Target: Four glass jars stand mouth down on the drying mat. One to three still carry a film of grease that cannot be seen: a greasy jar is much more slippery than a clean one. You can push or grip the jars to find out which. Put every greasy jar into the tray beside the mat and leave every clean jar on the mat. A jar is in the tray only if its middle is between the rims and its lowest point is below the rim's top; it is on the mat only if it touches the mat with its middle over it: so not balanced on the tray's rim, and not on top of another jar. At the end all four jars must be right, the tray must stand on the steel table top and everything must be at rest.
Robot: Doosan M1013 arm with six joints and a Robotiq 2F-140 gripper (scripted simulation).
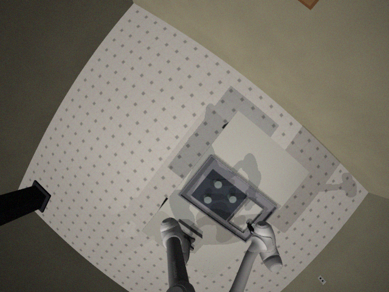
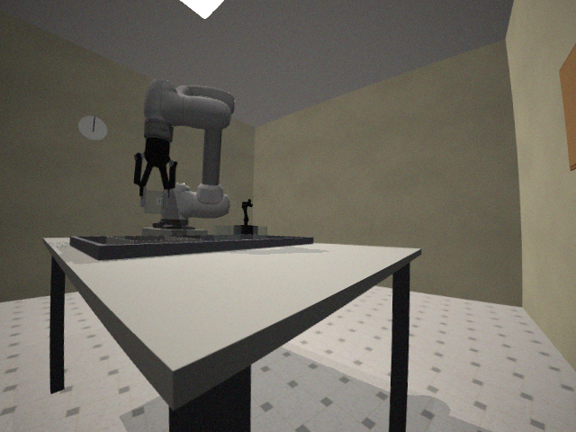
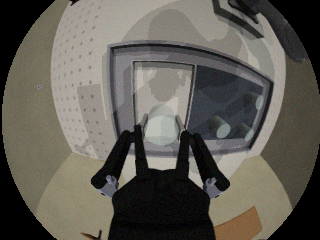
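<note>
Now: the tray 150 mm below my hand. Also, from my hand: dark drying mat (320 mm to the left, 160 mm below, 10 mm ahead).
</note>
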